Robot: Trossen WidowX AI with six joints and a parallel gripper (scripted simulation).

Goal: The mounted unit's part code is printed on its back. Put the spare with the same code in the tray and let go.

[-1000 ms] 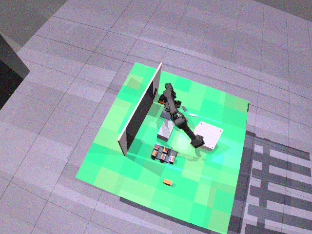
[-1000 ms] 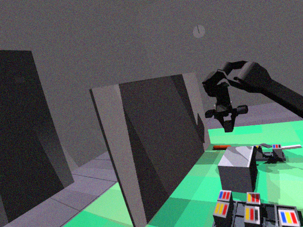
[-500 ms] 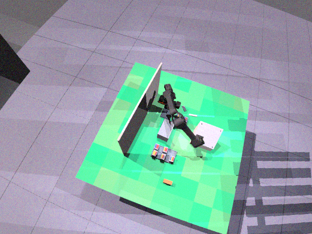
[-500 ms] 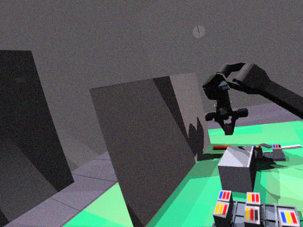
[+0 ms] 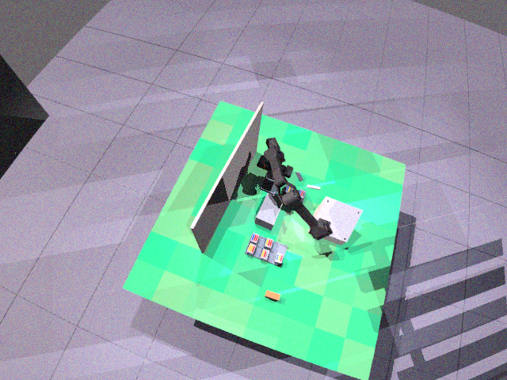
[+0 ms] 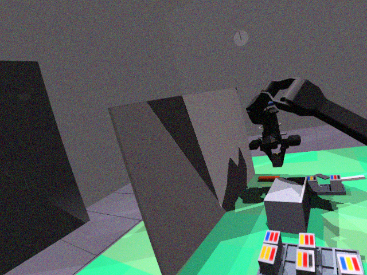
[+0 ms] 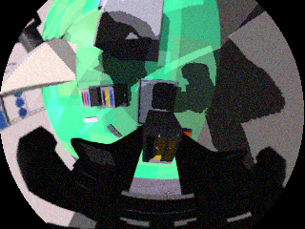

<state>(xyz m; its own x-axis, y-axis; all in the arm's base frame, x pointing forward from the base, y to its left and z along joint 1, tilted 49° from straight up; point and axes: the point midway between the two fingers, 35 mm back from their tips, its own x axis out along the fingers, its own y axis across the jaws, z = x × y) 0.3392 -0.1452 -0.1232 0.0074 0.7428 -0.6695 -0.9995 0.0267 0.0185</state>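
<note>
Now: the flat dark grey tray 1 cm behind my gripper tip and 11 cm below it. Also, from my gripper tip: dark spare: 2 cm above; white stick: 24 cm behind, 7 cm to the right, 11 cm below; upright panel: 18 cm ahead, 18 cm to the left, 11 cm above.
</note>
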